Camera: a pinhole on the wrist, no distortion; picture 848 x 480 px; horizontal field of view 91.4 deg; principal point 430.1 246.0 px. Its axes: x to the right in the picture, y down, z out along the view. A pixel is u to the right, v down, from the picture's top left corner.
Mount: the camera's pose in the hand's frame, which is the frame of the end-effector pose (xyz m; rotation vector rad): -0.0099 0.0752 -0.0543 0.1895 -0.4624 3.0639
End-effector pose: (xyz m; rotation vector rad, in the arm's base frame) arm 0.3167 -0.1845 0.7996 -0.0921 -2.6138 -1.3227
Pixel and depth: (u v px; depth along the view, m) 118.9 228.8 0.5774
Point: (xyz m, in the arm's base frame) -0.2428 0.1058 0.5844
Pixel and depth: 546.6 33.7 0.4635
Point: 0.3384 0.2960 0.6453
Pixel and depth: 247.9 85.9 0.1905
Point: 0.2112 -0.0261 0.8111
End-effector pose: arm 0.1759 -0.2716 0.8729 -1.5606 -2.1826 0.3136
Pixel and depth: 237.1 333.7 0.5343
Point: -0.2503 -0.0372 0.6785
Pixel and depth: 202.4 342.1 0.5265
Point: -0.2595 -0.0043 0.7032
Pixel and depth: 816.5 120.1 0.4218
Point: 0.1318 -0.5391 0.3838
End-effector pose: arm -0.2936 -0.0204 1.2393 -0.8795 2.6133 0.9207
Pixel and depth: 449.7 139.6 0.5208
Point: -0.3401 0.2995 0.8773
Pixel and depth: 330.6 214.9 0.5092
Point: -0.3963 0.1423 0.8218
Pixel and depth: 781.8 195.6 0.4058
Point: -0.0514 0.3705 1.0631
